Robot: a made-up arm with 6 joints. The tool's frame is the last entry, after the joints.
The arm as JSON. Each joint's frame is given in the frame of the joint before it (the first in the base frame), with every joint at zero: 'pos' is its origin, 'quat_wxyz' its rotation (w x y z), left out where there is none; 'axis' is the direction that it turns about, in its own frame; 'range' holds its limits. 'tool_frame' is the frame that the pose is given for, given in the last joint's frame.
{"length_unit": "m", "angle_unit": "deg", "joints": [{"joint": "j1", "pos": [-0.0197, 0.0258, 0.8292], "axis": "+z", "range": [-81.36, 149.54]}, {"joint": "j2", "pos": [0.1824, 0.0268, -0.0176], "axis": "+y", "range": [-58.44, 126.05]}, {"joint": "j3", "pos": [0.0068, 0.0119, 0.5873], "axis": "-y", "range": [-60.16, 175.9]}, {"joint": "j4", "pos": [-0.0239, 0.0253, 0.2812], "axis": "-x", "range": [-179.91, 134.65]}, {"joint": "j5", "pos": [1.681, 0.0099, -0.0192], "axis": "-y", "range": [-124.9, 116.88]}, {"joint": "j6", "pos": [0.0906, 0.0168, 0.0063], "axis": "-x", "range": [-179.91, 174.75]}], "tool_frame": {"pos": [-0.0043, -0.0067, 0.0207], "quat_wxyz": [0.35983, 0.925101, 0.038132, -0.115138]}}
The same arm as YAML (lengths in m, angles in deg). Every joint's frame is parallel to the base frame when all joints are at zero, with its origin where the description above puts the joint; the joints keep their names.
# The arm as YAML. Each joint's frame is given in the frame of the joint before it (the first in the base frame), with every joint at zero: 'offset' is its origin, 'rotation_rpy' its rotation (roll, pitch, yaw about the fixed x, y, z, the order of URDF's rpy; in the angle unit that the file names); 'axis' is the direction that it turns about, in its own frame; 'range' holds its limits. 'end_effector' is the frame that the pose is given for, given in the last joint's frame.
length_unit: m
angle_unit: deg
chain:
  - id: j1
    offset: [-0.0197, 0.0258, 0.8292]
    rotation_rpy: [0.0, 0.0, 0.0]
    axis: "+z"
    range: [-81.36, 149.54]
  - id: j2
    offset: [0.1824, 0.0268, -0.0176]
    rotation_rpy: [0.0, 0.0, 0.0]
    axis: "+y"
    range: [-58.44, 126.05]
  - id: j3
    offset: [0.0068, 0.0119, 0.5873]
    rotation_rpy: [0.0, 0.0, 0.0]
    axis: "-y"
    range: [-60.16, 175.9]
  - id: j4
    offset: [-0.0239, 0.0253, 0.2812]
    rotation_rpy: [0.0, 0.0, 0.0]
    axis: "-x"
    range: [-179.91, 134.65]
  - id: j5
    offset: [1.681, 0.0099, -0.0192]
    rotation_rpy: [0.0, 0.0, 0.0]
    axis: "-y"
    range: [-124.9, 116.88]
  - id: j6
    offset: [0.0906, 0.0168, 0.0063]
    rotation_rpy: [0.0, 0.0, 0.0]
    axis: "-x"
    range: [-179.91, 174.75]
end_effector:
  offset: [-0.0043, -0.0067, 0.0207]
  rotation_rpy: [137.4, 13.91, -0.73]

